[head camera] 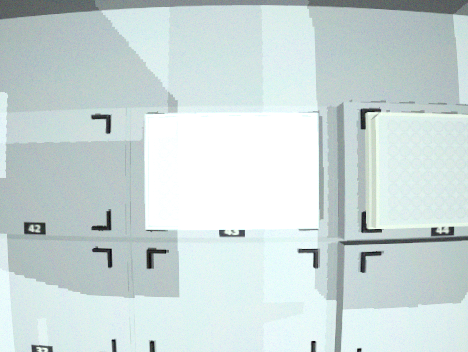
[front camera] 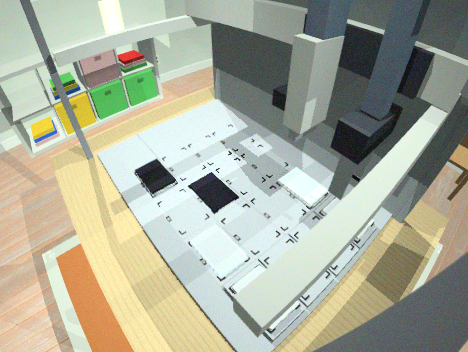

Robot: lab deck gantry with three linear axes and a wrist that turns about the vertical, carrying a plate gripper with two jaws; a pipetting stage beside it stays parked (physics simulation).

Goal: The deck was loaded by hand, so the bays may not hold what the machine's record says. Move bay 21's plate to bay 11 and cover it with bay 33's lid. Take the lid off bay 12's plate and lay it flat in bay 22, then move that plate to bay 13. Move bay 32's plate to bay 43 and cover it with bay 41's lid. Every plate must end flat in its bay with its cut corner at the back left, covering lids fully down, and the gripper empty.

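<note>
Looking through the pictures, I can see my gripper and a thin white lid. A bay 33 is there in the pictures too.
</note>
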